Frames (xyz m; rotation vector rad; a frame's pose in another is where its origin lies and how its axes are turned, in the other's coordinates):
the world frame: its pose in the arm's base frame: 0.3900 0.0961 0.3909 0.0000 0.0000 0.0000
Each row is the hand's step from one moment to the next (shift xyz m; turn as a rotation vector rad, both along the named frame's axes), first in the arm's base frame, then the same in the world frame.
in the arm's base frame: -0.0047 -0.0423 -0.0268 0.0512 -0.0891 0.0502
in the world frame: -0.0047 -0.0423 -0.0268 0.0512 -0.0891 0.0502
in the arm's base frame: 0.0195 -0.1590 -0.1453 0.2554 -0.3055 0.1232
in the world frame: 0.0195 -0.1590 -0.1453 0.2554 -0.3055 0.1232
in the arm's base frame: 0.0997 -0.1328 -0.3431 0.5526 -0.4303 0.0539
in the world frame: 0.0997 -0.1328 -0.3431 0.5526 -0.4303 0.0539
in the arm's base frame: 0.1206 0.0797 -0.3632 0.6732 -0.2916 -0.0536
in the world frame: 0.1206 0.0797 -0.3632 0.6732 -0.2916 -0.0536
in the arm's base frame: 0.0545 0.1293 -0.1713 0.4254 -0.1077 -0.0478
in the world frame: 0.0545 0.1293 -0.1713 0.4254 -0.1077 -0.0478
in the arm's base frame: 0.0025 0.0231 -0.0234 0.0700 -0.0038 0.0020
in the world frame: 0.0025 0.0231 -0.0234 0.0700 -0.0038 0.0020
